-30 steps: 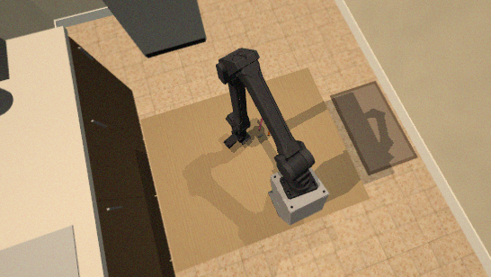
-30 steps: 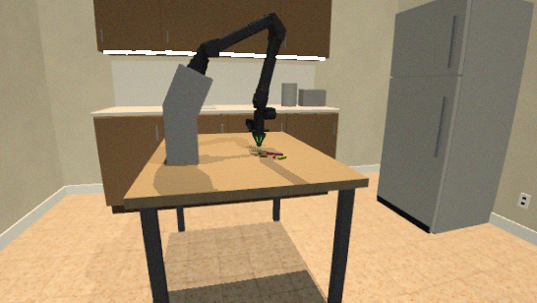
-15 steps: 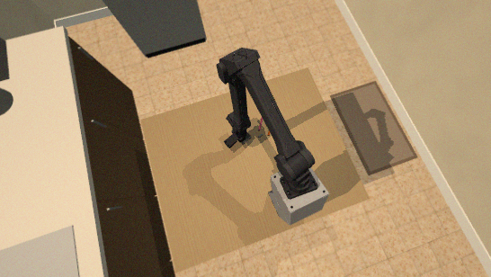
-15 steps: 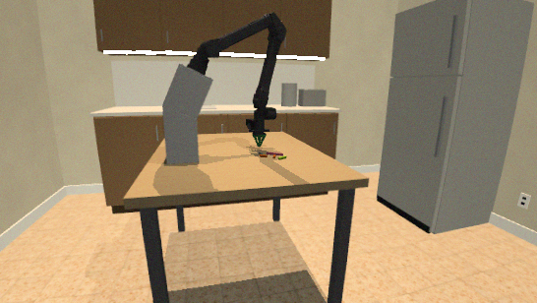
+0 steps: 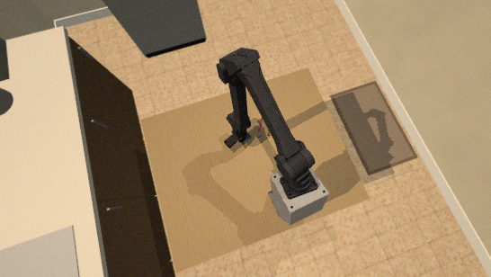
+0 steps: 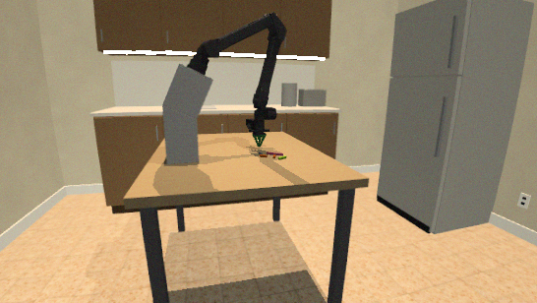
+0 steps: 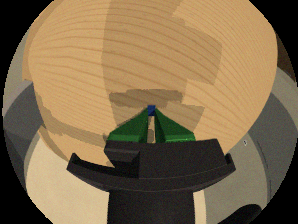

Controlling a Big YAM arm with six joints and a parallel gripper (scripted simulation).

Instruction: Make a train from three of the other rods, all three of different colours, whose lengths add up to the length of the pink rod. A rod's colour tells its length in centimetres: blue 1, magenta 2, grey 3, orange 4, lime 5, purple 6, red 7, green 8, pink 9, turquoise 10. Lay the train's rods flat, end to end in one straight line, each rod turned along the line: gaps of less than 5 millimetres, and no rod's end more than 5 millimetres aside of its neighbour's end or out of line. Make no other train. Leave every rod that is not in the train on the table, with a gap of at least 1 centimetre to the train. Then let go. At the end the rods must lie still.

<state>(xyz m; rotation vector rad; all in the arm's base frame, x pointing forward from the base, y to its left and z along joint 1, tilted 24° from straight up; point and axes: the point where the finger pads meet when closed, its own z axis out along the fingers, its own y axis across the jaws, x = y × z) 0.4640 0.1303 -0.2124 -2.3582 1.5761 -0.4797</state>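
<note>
Right now my hand is right at the blue rod. From my hand the other things lie so: lime rod 23 cm to the right, 7 cm ahead, 2 cm below; grey rod 12 cm to the right, 2 cm below, 2 cm behind; pink rod 14 cm to the right, 5 cm ahead, 2 cm below.
</note>
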